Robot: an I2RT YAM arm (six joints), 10 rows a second.
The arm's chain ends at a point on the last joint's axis. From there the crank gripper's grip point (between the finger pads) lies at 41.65 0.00 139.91 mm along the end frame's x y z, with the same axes.
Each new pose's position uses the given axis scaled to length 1; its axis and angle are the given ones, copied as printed.
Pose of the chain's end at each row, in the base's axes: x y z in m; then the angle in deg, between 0 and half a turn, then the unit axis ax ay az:
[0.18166 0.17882 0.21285 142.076 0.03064 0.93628 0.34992]
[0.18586 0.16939 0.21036 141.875 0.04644 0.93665 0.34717]
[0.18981 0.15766 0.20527 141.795 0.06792 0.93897 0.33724]
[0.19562 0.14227 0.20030 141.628 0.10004 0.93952 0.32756]
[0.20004 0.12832 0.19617 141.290 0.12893 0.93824 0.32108]
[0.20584 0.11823 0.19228 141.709 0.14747 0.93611 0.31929]
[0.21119 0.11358 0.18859 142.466 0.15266 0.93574 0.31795]
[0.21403 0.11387 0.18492 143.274 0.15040 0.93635 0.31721]
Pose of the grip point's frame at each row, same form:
[0.23207 0.26928 0.10996 142.076 0.03064 0.93628 0.34992]
[0.23819 0.25883 0.10754 141.875 0.04644 0.93665 0.34717]
[0.24440 0.24433 0.10126 141.795 0.06792 0.93897 0.33724]
[0.25349 0.22585 0.09554 141.628 0.10004 0.93952 0.32756]
[0.26118 0.20941 0.09131 141.290 0.12893 0.93824 0.32108]
[0.26768 0.19859 0.08727 141.709 0.14747 0.93611 0.31929]
[0.27184 0.19394 0.08288 142.466 0.15266 0.93574 0.31795]
[0.27271 0.19462 0.07840 143.274 0.15040 0.93635 0.31721]

